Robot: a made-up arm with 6 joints.
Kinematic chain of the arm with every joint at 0, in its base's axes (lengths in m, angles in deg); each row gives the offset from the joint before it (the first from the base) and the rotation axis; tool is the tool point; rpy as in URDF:
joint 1: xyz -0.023 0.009 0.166 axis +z
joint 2: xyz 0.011 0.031 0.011 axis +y
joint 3: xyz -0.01 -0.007 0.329 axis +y
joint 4: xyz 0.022 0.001 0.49 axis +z
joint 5: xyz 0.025 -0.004 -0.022 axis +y
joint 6: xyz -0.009 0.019 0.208 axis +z
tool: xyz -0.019 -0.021 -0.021 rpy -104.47 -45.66 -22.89
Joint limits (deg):
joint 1: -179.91..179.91
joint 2: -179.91..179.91
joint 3: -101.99..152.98
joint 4: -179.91..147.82
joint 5: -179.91..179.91
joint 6: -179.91..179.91
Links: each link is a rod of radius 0.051 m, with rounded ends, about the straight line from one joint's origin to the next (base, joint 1, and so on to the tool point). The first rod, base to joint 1, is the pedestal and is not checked.
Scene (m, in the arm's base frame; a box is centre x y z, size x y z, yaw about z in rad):
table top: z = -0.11
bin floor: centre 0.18 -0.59 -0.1 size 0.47 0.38 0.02 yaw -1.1
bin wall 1: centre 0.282 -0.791 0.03 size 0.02 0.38 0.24 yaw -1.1
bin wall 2: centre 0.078 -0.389 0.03 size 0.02 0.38 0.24 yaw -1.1
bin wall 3: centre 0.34 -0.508 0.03 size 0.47 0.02 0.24 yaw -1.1
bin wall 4: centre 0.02 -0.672 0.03 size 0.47 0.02 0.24 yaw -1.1
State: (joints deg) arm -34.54 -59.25 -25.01 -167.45 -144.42 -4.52
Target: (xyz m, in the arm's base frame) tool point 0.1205 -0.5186 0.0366
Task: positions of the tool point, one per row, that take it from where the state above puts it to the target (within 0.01 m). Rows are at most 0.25 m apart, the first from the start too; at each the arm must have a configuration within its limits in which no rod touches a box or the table.
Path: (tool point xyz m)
1: -0.3491 0.3317 0.6210
2: -0.2031 0.2435 0.7505
3: -0.0521 0.1066 0.8170
4: 0.0794 -0.0616 0.8114
5: 0.1730 -0.2368 0.7348
6: 0.2189 -0.3913 0.5977
7: 0.2177 -0.4999 0.4192
8: 0.1794 -0.5446 0.2234
9: 0.1205 -0.5186 0.0366

